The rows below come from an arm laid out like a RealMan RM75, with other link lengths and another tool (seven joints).
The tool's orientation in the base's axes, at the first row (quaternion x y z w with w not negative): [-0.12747, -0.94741, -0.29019, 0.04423]
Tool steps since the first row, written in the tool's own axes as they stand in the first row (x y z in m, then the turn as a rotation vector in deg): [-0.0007, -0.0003, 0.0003, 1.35, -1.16, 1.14]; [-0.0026, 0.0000, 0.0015, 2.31, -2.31, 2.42]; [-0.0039, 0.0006, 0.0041, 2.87, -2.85, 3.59]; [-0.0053, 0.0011, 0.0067, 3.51, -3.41, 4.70]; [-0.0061, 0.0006, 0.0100, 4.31, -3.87, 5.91]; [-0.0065, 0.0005, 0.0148, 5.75, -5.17, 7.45]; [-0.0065, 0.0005, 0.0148, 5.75, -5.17, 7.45]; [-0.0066, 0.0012, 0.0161, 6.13, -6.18, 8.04]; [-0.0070, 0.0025, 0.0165, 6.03, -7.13, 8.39]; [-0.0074, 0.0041, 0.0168, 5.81, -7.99, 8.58]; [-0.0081, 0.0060, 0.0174, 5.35, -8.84, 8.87]
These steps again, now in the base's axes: [0.0006, -0.0002, -0.0005, -1.62, 0.00, -1.36]; [0.0025, 0.0003, -0.0017, -2.87, 0.01, -2.88]; [0.0039, 0.0019, -0.0037, -3.56, 0.36, -4.05]; [0.0053, 0.0035, -0.0058, -4.34, 0.67, -5.17]; [0.0059, 0.0048, -0.0089, -5.25, 1.15, -6.30]; [0.0063, 0.0073, -0.0130, -7.00, 1.29, -8.04]; [0.0063, 0.0073, -0.0130, -7.00, 1.29, -8.04]; [0.0065, 0.0086, -0.0137, -7.64, 0.90, -9.02]; [0.0073, 0.0097, -0.0134, -7.80, 0.31, -9.83]; [0.0081, 0.0111, -0.0129, -7.82, -0.32, -10.49]; [0.0092, 0.0128, -0.0124, -7.60, -0.93, -11.26]
